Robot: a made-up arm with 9 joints. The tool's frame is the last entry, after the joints. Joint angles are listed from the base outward. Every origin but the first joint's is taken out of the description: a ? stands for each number. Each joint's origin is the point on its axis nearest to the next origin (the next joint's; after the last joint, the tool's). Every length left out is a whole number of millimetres.
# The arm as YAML. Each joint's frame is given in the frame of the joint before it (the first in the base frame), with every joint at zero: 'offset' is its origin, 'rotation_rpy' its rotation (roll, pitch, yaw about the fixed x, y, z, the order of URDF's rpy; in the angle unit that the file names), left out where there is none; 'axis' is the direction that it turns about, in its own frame. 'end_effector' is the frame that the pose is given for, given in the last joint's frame.
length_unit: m
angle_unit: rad
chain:
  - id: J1
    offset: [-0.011, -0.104, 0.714]
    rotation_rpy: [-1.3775, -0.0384, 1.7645]
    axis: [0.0, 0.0, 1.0]
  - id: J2
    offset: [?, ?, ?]
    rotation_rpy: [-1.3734, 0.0, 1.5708]
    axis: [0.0, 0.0, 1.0]
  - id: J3
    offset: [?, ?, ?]
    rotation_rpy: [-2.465, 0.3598, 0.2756]
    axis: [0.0, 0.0, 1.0]
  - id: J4
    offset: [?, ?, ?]
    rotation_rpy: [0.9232, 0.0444, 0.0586]
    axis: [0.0, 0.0, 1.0]
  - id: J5
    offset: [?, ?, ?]
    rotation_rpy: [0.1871, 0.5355, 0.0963]
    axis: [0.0, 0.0, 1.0]
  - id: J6
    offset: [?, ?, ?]
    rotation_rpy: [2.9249, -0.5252, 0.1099]
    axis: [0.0, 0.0, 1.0]
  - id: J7
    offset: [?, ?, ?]
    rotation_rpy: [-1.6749, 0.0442, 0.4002]
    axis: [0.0, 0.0, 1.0]
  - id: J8
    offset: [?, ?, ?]
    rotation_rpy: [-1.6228, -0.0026, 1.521]
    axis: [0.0, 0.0, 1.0]
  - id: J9
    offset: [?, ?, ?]
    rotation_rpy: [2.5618, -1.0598, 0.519]
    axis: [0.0, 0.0, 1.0]
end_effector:
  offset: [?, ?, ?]
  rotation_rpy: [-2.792, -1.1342, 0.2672]
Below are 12 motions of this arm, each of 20 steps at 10 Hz.
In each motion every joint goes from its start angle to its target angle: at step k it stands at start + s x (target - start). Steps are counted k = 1, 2, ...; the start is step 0. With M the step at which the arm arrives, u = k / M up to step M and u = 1 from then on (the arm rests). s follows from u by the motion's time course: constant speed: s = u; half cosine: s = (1 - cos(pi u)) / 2; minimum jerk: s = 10 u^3 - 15 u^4 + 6 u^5.
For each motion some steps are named. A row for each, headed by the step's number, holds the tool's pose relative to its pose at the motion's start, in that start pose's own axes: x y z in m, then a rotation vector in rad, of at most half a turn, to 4 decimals.
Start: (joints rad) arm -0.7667 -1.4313 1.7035 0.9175 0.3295 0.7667 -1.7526 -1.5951 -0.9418
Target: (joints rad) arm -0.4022 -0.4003 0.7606 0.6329 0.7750 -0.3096 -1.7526 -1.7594 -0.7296
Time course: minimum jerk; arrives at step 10
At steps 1, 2, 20:
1: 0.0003 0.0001 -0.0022 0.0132 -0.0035 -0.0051
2: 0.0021 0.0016 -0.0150 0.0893 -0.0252 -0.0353
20: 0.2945 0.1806 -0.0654 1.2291 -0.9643 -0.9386

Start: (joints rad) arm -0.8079 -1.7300 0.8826 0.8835 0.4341 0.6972 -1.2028 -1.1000 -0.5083
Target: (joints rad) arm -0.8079 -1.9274 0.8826 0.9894 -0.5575 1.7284 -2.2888 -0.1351 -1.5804
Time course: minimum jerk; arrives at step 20
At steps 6, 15, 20:
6: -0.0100 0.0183 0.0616 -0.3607 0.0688 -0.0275
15: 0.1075 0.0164 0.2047 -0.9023 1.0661 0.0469
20: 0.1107 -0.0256 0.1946 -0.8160 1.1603 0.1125

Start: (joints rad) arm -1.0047 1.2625 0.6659 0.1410 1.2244 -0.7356 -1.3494 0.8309 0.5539
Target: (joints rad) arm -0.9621 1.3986 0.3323 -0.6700 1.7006 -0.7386 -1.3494 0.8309 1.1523
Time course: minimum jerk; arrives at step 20
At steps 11, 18, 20:
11: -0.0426 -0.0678 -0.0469 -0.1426 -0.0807 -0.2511
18: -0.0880 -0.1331 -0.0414 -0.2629 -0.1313 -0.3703
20: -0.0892 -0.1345 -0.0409 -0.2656 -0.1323 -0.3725

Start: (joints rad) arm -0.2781 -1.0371 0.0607 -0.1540 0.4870 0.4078 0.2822 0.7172 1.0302
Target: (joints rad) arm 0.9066 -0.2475 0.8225 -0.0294 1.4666 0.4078 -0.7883 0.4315 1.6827
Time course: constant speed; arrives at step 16
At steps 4, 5, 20:
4: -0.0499 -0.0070 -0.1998 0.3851 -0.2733 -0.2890
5: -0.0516 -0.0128 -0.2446 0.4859 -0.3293 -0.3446
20: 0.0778 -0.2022 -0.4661 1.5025 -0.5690 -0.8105

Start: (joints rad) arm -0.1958 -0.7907 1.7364 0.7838 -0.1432 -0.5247 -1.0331 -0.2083 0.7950
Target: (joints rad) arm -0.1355 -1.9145 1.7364 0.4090 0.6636 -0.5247 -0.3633 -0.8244 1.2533
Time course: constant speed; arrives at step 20
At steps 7, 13, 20:
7: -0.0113 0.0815 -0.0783 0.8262 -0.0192 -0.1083
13: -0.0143 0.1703 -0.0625 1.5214 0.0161 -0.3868
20: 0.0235 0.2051 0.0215 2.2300 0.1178 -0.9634

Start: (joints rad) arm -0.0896 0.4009 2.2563 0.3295 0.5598 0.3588 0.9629 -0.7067 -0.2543
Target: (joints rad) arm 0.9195 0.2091 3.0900 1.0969 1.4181 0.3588 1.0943 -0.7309 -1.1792
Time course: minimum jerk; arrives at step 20
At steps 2, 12, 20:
2: 0.0007 -0.0007 0.0009 -0.0104 0.0031 -0.0167
12: -0.0831 -0.0686 0.0770 -0.3455 0.5572 -1.3706
20: -0.1836 -0.0812 0.0843 -0.0024 1.0467 -1.8318

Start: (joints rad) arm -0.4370 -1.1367 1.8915 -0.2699 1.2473 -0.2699 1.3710 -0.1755 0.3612
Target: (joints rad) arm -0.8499 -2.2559 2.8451 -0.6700 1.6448 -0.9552 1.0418 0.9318 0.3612
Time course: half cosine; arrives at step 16
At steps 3, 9, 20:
3: 0.0067 0.0231 -0.0051 -0.1579 0.0188 -0.0528
9: 0.0347 0.1311 -0.0384 -0.9404 0.0923 -0.4970
20: 0.0197 0.2071 -0.0627 -1.3183 -0.0212 -0.9139

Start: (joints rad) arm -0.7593 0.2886 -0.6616 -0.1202 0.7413 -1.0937 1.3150 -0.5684 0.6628
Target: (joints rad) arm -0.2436 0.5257 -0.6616 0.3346 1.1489 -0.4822 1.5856 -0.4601 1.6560
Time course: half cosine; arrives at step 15
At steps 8, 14, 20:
8: 0.1368 0.1637 0.0063 0.5954 -0.0214 -0.2814
14: 0.2888 0.2545 0.0089 0.9680 -0.0698 -0.5300
20: 0.2929 0.2560 0.0088 0.9762 -0.0713 -0.5364

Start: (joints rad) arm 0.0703 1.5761 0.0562 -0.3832 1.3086 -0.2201 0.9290 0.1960 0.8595
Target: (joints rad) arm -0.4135 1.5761 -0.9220 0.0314 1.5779 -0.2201 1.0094 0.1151 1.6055
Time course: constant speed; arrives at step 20
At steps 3, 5, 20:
3: -0.0549 0.0038 -0.0060 0.1948 -0.1299 0.0665
5: -0.0905 0.0052 -0.0096 0.3315 -0.1997 0.1157
20: -0.3591 -0.0452 0.0108 1.4175 -0.2413 0.5042

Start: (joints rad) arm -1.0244 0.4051 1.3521 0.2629 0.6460 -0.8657 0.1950 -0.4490 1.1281
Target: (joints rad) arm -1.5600 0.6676 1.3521 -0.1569 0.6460 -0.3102 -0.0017 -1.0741 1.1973
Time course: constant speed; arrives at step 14
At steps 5, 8, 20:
5: 0.0016 -0.0291 -0.0173 -0.2250 -0.1185 0.0475
8: 0.0073 -0.0551 -0.0139 -0.3232 -0.1763 0.1180
20: 0.0360 -0.1147 0.0152 -0.4057 -0.2652 0.3295

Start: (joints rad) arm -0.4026 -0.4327 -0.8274 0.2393 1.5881 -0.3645 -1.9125 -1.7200 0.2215
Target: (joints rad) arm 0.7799 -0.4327 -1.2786 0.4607 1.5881 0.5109 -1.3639 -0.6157 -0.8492
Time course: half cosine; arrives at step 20
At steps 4, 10, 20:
4: 0.0176 0.0128 -0.0343 -0.0534 -0.0712 0.0179
10: 0.1241 0.0516 -0.1355 -0.3426 -0.4690 0.0678
20: 0.2159 0.1016 -0.1647 -0.9935 -1.0868 -0.1292

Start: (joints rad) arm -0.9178 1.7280 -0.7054 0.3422 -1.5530 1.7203 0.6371 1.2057 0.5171
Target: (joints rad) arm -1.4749 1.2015 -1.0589 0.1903 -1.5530 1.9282 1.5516 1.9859 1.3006
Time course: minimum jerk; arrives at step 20
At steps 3, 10, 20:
3: 0.0036 -0.0105 0.0001 -0.0168 0.0083 0.0370
10: 0.0818 -0.1680 0.0108 -0.3886 0.2271 0.5992
20: 0.1733 -0.2906 0.0312 -0.9758 0.4086 0.9109

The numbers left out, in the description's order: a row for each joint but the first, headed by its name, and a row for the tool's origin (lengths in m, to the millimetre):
J2: -0.051 -0.028 0.0
J3: -0.074 -0.342 0.0
J4: 0.011 0.196 0.0
J5: -0.167 0.061 0.0
J6: -0.132 -0.019 0.0
J7: -0.019 -0.088 0.0
J8: -0.151 0.104 0.0
J9: -0.073 0.004 0.0
tool: -0.199 0.087 0.0

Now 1 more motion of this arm.
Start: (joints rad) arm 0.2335 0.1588 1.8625 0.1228 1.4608 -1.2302 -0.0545 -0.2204 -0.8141
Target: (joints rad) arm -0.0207 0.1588 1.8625 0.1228 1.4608 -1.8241 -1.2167 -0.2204 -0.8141
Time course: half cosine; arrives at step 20
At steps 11, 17, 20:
11: 0.1080 -0.0212 -0.0426 0.3467 0.5800 0.3241
17: 0.1667 -0.0004 -0.0999 0.5581 0.8517 0.6207
20: 0.1742 0.0056 -0.1088 0.5869 0.8845 0.6704

